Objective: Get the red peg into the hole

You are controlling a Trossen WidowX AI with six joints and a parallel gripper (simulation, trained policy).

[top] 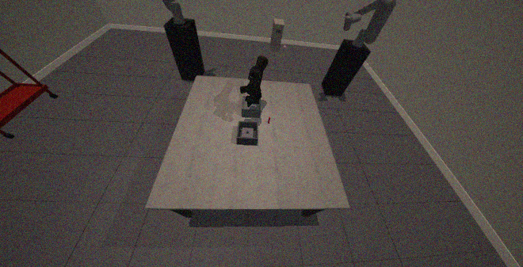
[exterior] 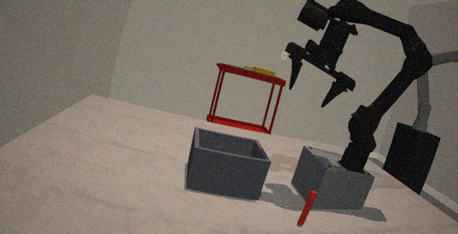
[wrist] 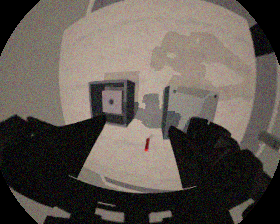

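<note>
Right now the red peg is 10 mm behind my gripper tip, 180 mm to the left of it and 200 mm below it. From my gripper tip the other things lie so: dark box 150 mm ahead, 10 mm to the left, 210 mm below.
</note>
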